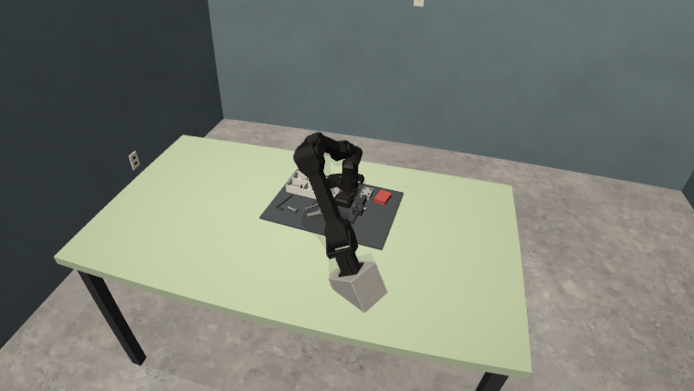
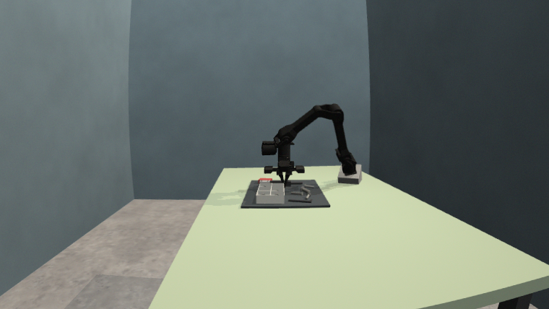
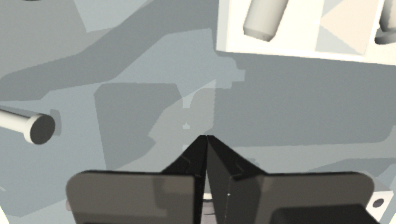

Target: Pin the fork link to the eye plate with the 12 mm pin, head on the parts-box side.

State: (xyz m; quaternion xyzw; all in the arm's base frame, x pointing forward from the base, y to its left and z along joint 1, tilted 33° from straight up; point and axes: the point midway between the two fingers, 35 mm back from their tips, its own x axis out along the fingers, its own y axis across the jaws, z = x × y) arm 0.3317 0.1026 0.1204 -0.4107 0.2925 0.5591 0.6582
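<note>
Now: the eye plate 4 cm to the right of my hand, 2 cm below it and 2 cm ahead of it. Also, from my hand: red block: 10 cm to the right, 10 cm ahead, 3 cm below; white parts box: 16 cm to the left, 5 cm ahead, 3 cm below; mat: 6 cm to the left, 4 cm below.
</note>
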